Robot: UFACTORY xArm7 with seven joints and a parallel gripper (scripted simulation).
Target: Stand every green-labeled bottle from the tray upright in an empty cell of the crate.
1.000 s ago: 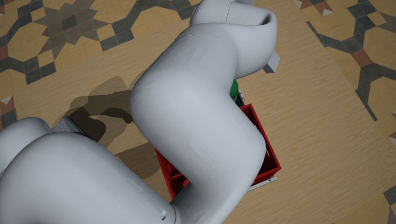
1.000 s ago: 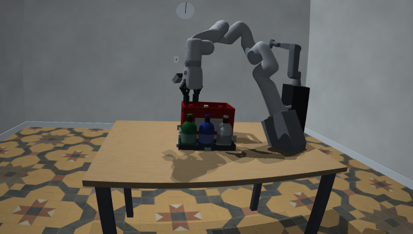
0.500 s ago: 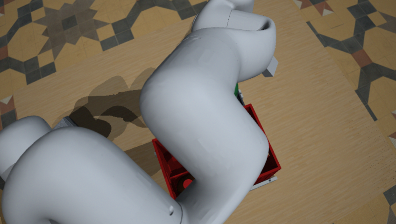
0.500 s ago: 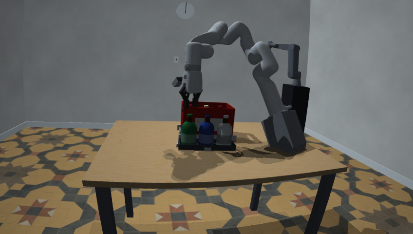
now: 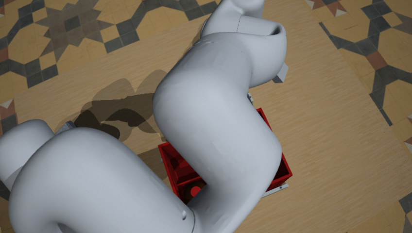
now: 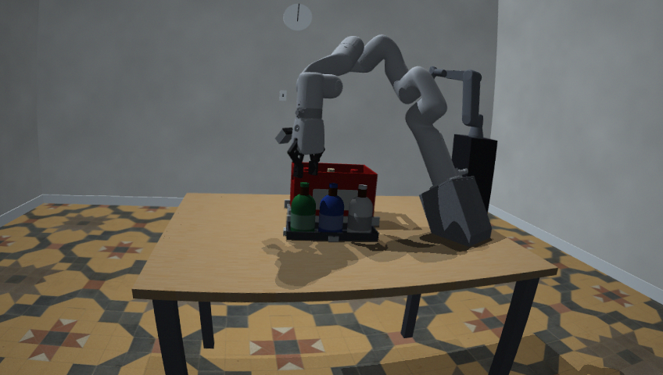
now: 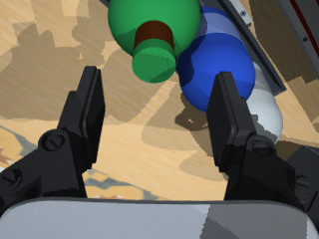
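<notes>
My hand is 11 cm above the green bottle. Round my hand: dark tray 9 cm behind, 1 cm to the left, 19 cm below; white bottle 17 cm behind, 2 cm to the left, 11 cm below; blue bottle 8 cm behind, 1 cm to the left, 11 cm below.
</notes>
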